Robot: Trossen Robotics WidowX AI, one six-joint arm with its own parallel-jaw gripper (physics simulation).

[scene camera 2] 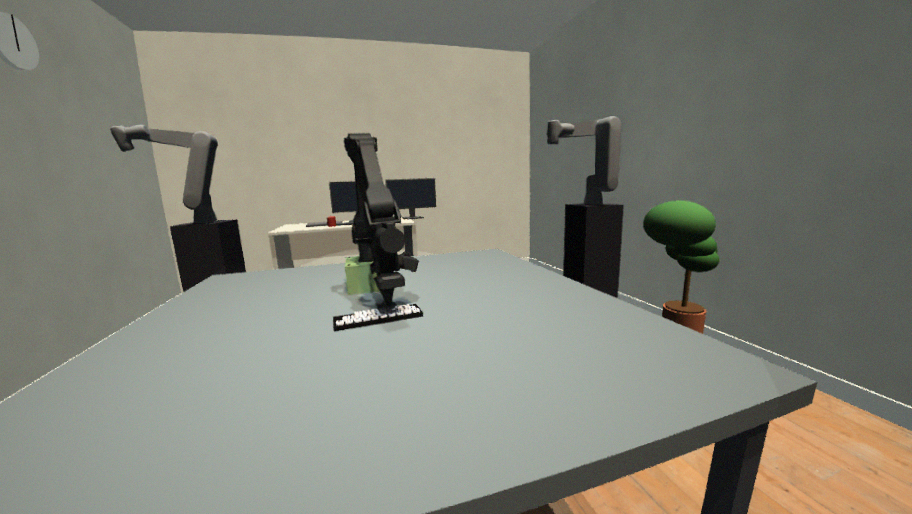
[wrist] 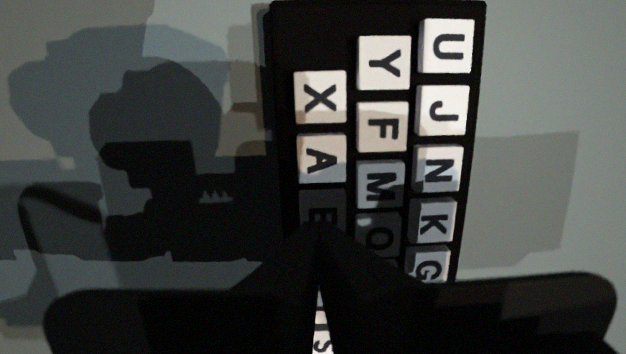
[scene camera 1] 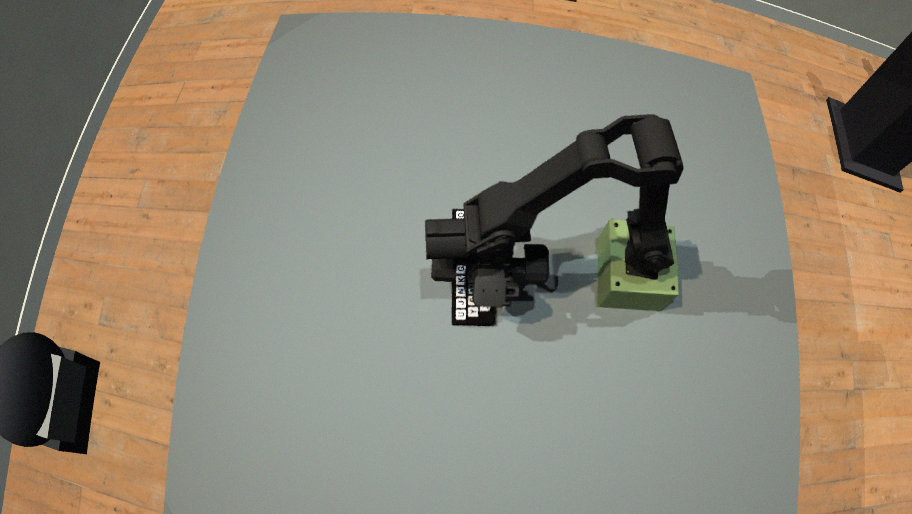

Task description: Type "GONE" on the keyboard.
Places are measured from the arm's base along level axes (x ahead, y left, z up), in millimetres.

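Pixels of known places: gripper, between the fingertips: (scene camera 2: 388, 305) (wrist: 316, 233); arm's base, origin of its link: (scene camera 2: 368, 259) (scene camera 1: 642, 260).
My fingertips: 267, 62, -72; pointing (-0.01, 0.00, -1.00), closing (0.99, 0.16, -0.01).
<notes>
For each thing: its top centre in the pictures, then the offset to it from my fingertips, as dx, dy, dz. Level surfaces: height alone.
- black keyboard, centre of its top: (wrist: 376, 295) (scene camera 1: 472, 263) (scene camera 2: 377, 312) +29, -28, -7
- E key, centre of its top: (wrist: 323, 215) +2, +4, -7
- G key, centre of its top: (wrist: 428, 270) +48, -14, -7
- N key, centre of its top: (wrist: 439, 170) (scene camera 1: 461, 291) +40, +27, -7
- shaded key, centre of its top: (wrist: 379, 238) +24, -3, -7
- grey table, height of its surface: dz -24
The black keyboard (scene camera 1: 484, 319) (scene camera 2: 378, 317) (wrist: 315, 37) lies flat on the table, with white letter keys in three rows. In the wrist view the E key (wrist: 321, 210) is in dark shadow, right at my fingertips. My gripper (scene camera 2: 388, 305) (wrist: 316, 233) is shut and empty, pointing down at the E key and covering its lower part; whether it touches the key I cannot tell. The G key (wrist: 428, 270) and N key (wrist: 438, 170) show in the right-hand row. A shaded key (wrist: 382, 239) beside the fingers reads O or Q. The fingers hide the keys further down.
The green base block (scene camera 1: 638, 298) (scene camera 2: 357, 277) carries my arm, which hangs over the keyboard in the overhead view. The grey table (scene camera 1: 383, 415) (scene camera 2: 408, 395) lies under both. Beyond it stand a desk with monitors, two other arms on black pedestals and a potted plant (scene camera 2: 680, 223).
</notes>
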